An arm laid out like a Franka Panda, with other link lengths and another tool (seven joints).
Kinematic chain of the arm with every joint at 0, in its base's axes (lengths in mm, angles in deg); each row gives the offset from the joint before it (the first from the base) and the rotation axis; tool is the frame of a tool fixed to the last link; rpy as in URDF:
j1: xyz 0 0 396.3 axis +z
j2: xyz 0 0 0 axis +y
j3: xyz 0 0 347.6 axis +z
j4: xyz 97.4 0 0 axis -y
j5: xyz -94.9 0 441.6 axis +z
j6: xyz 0 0 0 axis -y
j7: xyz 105.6 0 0 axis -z
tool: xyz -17 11 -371.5 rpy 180 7.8 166.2
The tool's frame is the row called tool.
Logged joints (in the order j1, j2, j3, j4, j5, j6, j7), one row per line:
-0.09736, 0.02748, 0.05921, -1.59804, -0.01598, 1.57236, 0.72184
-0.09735, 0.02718, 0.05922, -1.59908, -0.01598, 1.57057, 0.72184
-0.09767, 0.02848, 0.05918, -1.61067, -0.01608, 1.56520, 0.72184
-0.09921, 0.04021, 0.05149, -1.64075, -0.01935, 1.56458, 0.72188
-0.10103, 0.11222, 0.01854, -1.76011, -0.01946, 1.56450, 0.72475
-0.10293, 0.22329, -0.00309, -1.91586, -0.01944, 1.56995, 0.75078
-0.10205, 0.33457, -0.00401, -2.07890, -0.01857, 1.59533, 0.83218
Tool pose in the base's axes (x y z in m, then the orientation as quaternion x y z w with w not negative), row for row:
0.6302, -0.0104, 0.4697, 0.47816, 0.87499, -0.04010, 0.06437
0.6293, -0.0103, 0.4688, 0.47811, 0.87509, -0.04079, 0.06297
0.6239, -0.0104, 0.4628, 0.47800, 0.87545, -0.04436, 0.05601
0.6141, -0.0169, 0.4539, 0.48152, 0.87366, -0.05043, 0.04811
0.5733, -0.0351, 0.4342, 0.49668, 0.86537, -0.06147, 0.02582
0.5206, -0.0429, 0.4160, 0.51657, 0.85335, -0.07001, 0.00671
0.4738, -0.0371, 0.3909, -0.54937, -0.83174, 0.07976, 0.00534
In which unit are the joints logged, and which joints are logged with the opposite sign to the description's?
The joints are logged in radians. Opposite sign: j2.
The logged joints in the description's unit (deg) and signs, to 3 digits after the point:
-5.578, -1.574, 3.392, -91.561, -0.916, 90.090, 41.358
-5.578, -1.557, 3.393, -91.621, -0.916, 89.987, 41.358
-5.596, -1.632, 3.391, -92.285, -0.921, 89.679, 41.358
-5.684, -2.304, 2.950, -94.008, -1.109, 89.644, 41.361
-5.789, -6.430, 1.062, -100.847, -1.115, 89.639, 41.525
-5.897, -12.794, -0.177, -109.771, -1.114, 89.952, 43.017
-5.847, -19.169, -0.230, -119.112, -1.064, 91.406, 47.680

